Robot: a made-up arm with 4 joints.
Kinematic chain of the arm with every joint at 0, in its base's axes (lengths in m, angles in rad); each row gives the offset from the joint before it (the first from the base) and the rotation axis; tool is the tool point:
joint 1: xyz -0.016 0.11 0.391 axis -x
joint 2: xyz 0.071 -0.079 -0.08 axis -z
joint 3: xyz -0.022 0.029 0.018 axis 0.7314 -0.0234 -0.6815
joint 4: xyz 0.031 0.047 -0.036 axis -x
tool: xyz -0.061 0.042 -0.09
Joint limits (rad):
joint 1: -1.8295..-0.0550
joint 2: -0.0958..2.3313
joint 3: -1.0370..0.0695
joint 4: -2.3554..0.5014
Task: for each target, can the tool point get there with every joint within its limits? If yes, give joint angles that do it. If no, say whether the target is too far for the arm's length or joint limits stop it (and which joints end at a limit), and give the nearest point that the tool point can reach.
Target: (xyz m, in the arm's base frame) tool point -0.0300 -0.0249 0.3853
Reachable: no: joint limits stop it (at a limit: joint 1, joint 2, joint 3, joint 4) | nearest point -0.0034 0.1044 0.4146 | short by 0.135 m
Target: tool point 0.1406 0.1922 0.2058
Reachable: yes | joints -0.5002 1.5895 -0.2339 0.0530
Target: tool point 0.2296 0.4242 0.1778
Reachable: no: too far | nearest point 0.1903 0.2953 0.2652 | short by 0.161 m
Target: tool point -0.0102 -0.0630 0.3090
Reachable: no: joint limits stop it (at a limit: joint 1, joint 3, joint 4) | nearest point 0.0183 -0.0143 0.2050 | short by 0.118 m
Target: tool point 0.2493 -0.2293 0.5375
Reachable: no: too far | nearest point 0.1930 -0.0347 0.3605 | short by 0.269 m
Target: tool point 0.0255 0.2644 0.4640
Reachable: yes | joints -1.4735 0.2967 -0.2694 -0.9056
